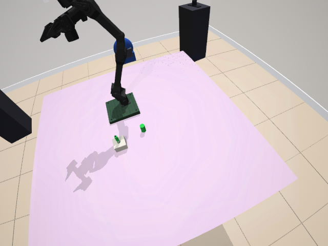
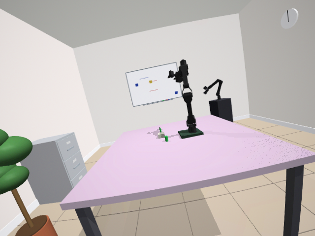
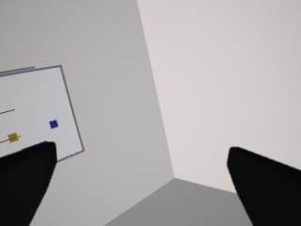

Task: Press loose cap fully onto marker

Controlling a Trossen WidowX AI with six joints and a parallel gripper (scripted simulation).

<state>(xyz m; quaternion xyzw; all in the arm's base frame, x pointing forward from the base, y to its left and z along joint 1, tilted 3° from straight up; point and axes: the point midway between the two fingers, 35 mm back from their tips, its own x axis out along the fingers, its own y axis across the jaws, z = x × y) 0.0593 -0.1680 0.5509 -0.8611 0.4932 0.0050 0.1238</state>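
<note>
My gripper tip is now 54 cm above the green cap, 23 cm to the right of it and 21 cm short of it. The rest, counted from my gripper tip: green marker 48 cm below, 22 cm ahead, 7 cm to the left; holder block 54 cm below, 22 cm ahead, 7 cm to the left.
</note>
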